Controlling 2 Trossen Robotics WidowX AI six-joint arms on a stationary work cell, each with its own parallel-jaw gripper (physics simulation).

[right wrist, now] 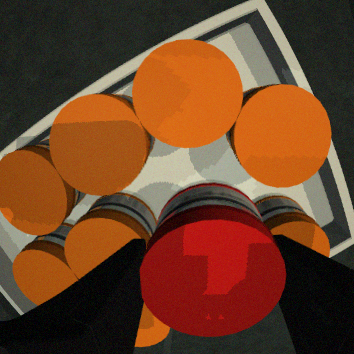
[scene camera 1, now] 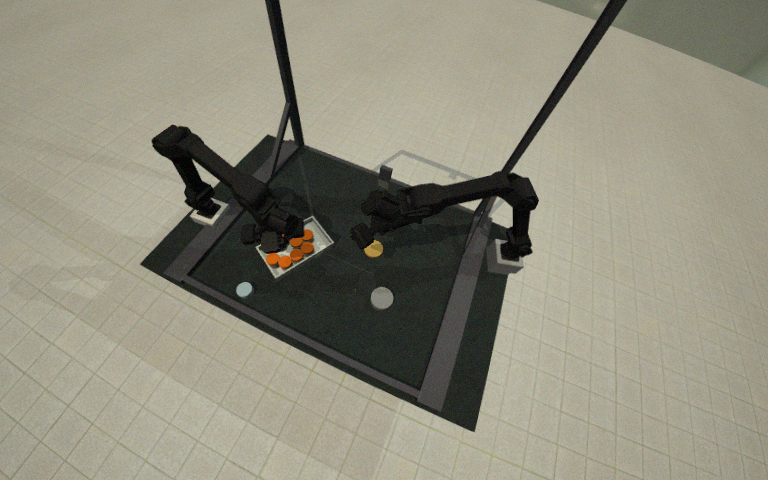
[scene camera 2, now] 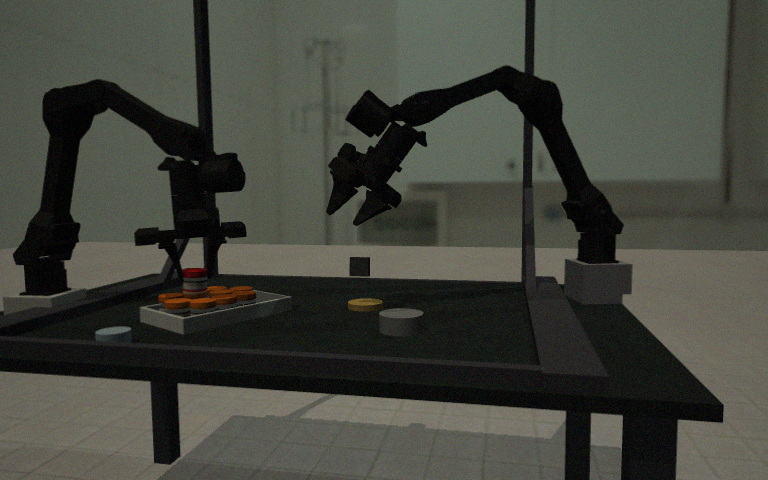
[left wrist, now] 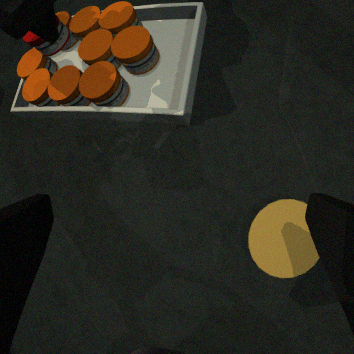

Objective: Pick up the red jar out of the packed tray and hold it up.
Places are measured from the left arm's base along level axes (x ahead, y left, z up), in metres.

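Pixels of known places: left gripper, fingertip midpoint: [scene camera 2: 341,219] [left wrist: 181,207]; right gripper, fingertip midpoint: [right wrist: 208,248] [scene camera 2: 195,280] [left wrist: 45,34]; left arm's base at its link origin: [scene camera 1: 509,252] [scene camera 2: 597,261]; right arm's base at its link origin: [scene camera 1: 209,210] [scene camera 2: 46,292].
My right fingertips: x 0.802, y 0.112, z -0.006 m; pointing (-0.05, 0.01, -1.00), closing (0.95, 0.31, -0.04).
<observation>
Ahead of a thing's pixels: the offset from my right fingertips to its top centre.
The red jar {0.020 m up, 0.002 m ahead, 0.002 m right} [scene camera 2: 194,283] [left wrist: 31,38] [right wrist: 215,280], red-lidded with a grey banded body, is upright above the orange lids in scene camera 2. My right gripper [right wrist: 208,248] is shut on it, with one finger on each side in the right wrist view. In scene camera 1 the arm hides the jar. The white tray {0.047 m down, 0.033 m back, 0.030 m right} [scene camera 1: 322,229] [scene camera 2: 226,318] [left wrist: 192,65] [right wrist: 220,21] holds several orange-lidded jars {0.028 m down, 0.023 m back, 0.047 m left} [scene camera 1: 284,262] [scene camera 2: 202,305] {0.028 m down, 0.083 m back, 0.018 m right} [left wrist: 99,81] [right wrist: 187,93] around and below it. My left gripper [scene camera 2: 342,219] [left wrist: 181,207] is open and empty, high over the table.
A yellow disc {0.062 m down, 0.311 m back, 0.076 m right} [scene camera 1: 373,249] [scene camera 2: 365,305] [left wrist: 275,240] lies right of the tray. A grey cylinder {0.044 m down, 0.367 m back, 0.111 m left} [scene camera 1: 381,298] [scene camera 2: 400,323] stands nearer the front. A pale blue disc {0.050 m down, 0.084 m ahead, 0.158 m left} [scene camera 1: 244,289] [scene camera 2: 113,333] lies at the front left. Dark frame posts [scene camera 1: 283,73] [scene camera 2: 202,67] rise behind the arms.
</observation>
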